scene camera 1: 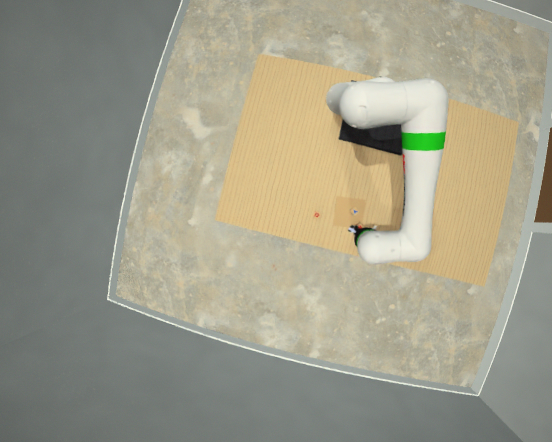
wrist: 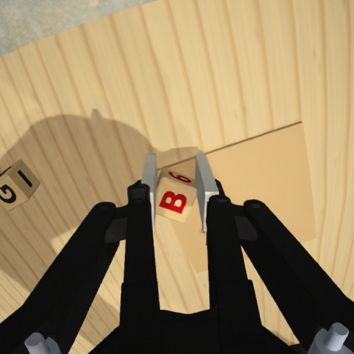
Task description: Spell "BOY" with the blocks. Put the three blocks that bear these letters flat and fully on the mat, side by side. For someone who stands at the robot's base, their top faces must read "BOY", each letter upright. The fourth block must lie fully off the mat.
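Observation:
My gripper (scene camera 1: 362, 228) (wrist: 175, 169) is shut on a wooden block (scene camera 1: 360, 226) (wrist: 172, 201) with a red B and a red 6 on two visible faces. In the wrist view the held block overlaps the mat's edge; its height is hard to tell. The tan mat (scene camera 1: 342, 212) (wrist: 270, 170) lies flat on the table. A small block with a blue mark (scene camera 1: 354, 211) sits on the mat's right part in the scene view; its letter is too small to read. A block with a red mark (scene camera 1: 316, 215) lies off the mat, to its left. A block with black G and I (wrist: 19, 185) lies off the mat in the wrist view.
The wooden table (scene camera 1: 280, 140) (wrist: 100, 75) has a ribbed grain. The white arm (scene camera 1: 422, 185) crosses its right part and hides what lies beneath. A black base plate (scene camera 1: 370, 139) lies beside the robot's base. Concrete floor (scene camera 1: 200, 260) surrounds the table.

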